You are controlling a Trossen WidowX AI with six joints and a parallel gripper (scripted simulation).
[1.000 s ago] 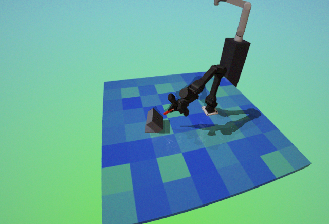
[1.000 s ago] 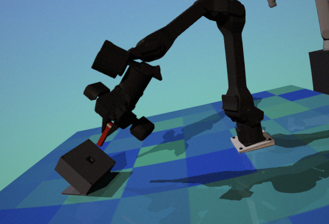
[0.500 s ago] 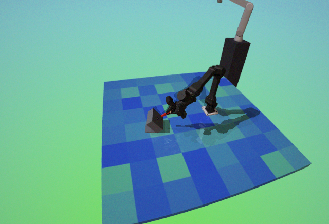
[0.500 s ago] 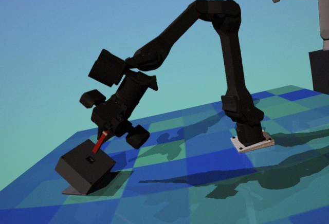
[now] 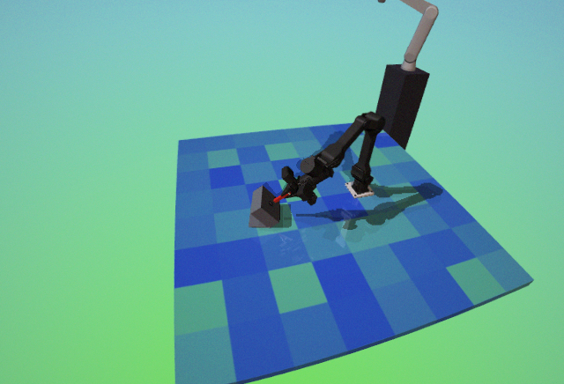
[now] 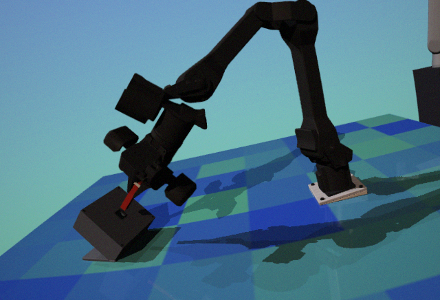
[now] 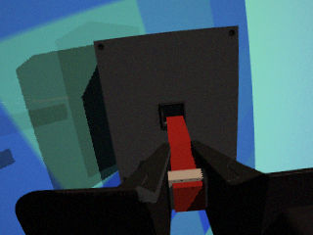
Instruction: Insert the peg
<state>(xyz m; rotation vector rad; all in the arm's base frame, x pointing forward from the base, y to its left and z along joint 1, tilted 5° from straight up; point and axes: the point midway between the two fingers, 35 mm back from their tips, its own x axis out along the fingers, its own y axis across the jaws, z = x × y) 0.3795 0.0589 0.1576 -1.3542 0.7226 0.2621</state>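
Right now the dark sloped panel is 6 cm ahead of my gripper tip, 2 cm to the right of it and 6 cm below it. The rest, counted from my gripper tip: square-sided peg (1 cm behind, 1 cm above).
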